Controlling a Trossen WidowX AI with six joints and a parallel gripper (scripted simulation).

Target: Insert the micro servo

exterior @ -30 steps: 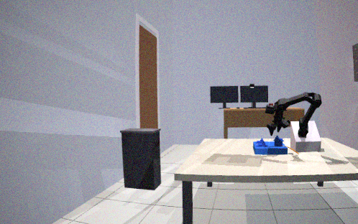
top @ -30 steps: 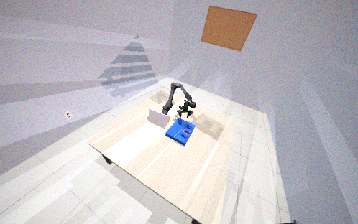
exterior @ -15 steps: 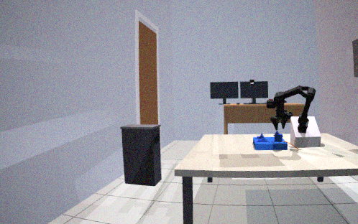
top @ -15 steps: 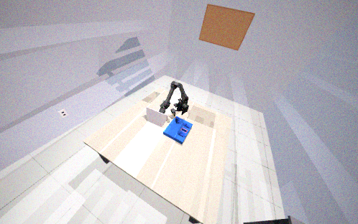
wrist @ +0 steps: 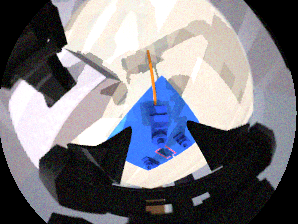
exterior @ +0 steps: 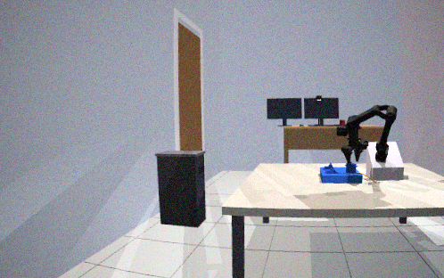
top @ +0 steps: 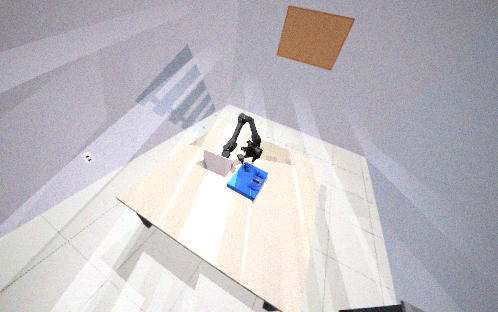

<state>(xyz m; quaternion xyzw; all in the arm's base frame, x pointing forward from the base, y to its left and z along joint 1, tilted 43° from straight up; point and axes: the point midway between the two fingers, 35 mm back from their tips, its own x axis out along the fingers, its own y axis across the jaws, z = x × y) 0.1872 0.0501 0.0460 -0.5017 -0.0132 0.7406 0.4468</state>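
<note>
My gripper tip is now 30 mm short of the blue deck, 80 mm to the left of it and 90 mm above it.
</note>
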